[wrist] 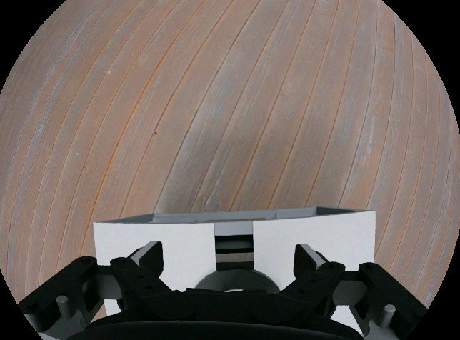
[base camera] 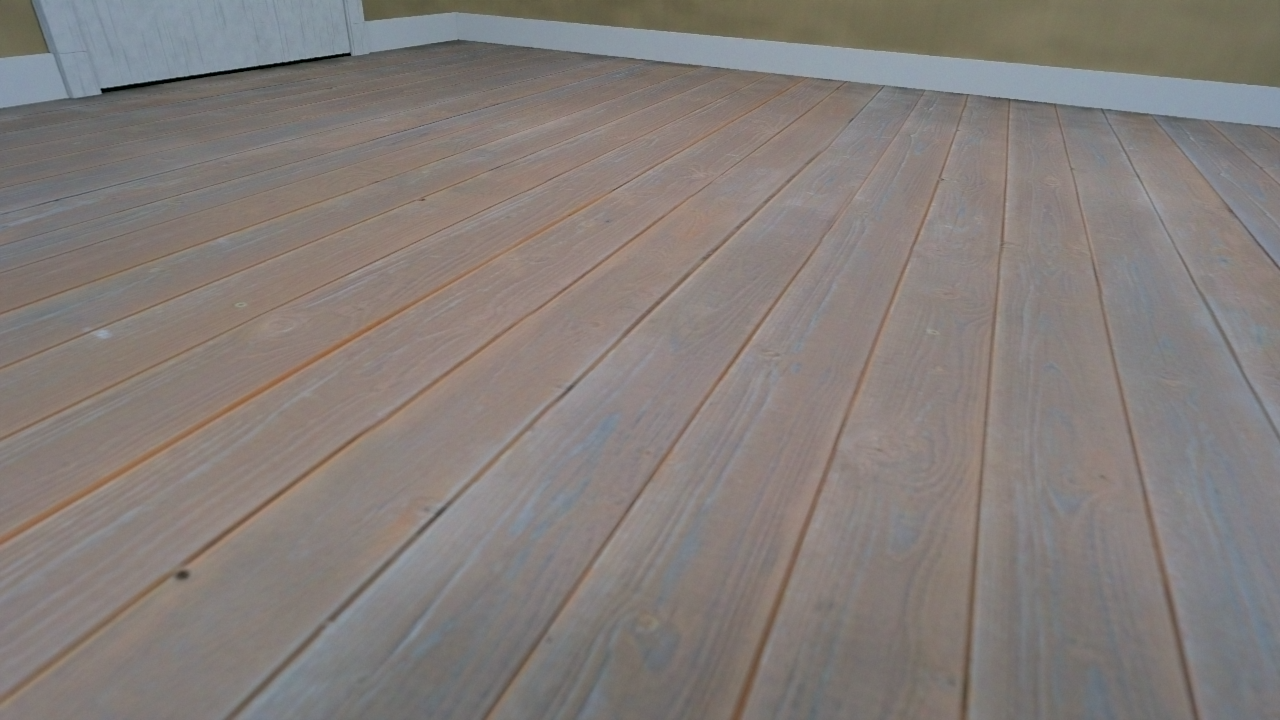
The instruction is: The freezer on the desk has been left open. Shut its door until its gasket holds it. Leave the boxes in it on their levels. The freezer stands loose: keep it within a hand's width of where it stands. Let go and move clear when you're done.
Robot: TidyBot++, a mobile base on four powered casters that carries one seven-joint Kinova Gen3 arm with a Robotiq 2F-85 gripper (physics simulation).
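Places are measured from the arm's base along level axes (x ahead, y left, z up), in millimetres.
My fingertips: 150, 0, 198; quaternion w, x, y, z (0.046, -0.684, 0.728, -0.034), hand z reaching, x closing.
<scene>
Behind a point stands the place of what it marks, as x, y, z.
My gripper [wrist: 228, 258] is open in the wrist view, its two black fingers wide apart with no object between them. It is over the white and grey top of my own mobile base [wrist: 300, 235]. The freezer, its door, the boxes in it and the desk do not show in the base camera view or the wrist view, so how far open the door stands cannot be told.
A plank floor [base camera: 626, 402] {616, -13, -397} [wrist: 240, 110] spreads ahead of the base. In the base camera view, a tan wall [base camera: 895, 31] {2332, -789, -253} with a white skirting board [base camera: 805, 62] {2427, -566, -357} runs along the back, and a whitish door [base camera: 205, 35] {2082, 1037, -301} is at the back left.
</scene>
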